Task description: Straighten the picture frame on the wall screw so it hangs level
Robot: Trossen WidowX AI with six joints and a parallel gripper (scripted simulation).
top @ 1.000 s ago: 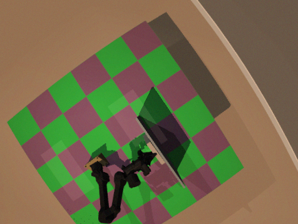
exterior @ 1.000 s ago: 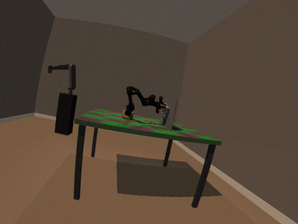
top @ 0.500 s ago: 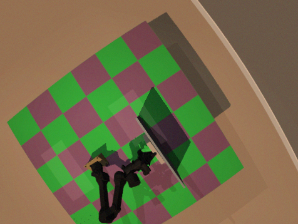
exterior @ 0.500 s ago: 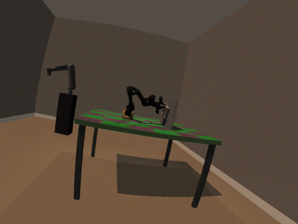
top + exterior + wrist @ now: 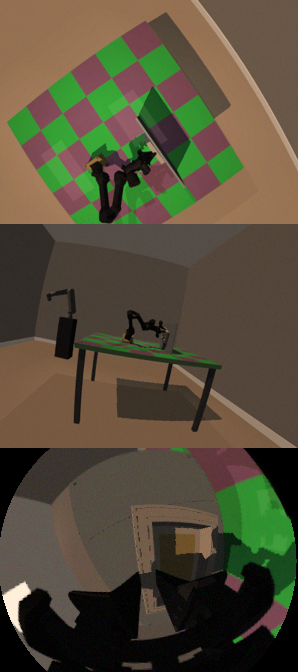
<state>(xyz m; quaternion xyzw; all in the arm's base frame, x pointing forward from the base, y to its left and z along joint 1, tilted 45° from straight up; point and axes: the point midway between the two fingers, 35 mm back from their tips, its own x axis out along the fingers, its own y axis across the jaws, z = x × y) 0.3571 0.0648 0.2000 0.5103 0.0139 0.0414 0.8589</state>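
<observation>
Now: gripper tip 1 cm to the right of the picture frame and 5 cm above it. From my gripper tip the other things lie so: grey wall panel: 2 cm ahead, 1 cm to the right, 6 cm below.
</observation>
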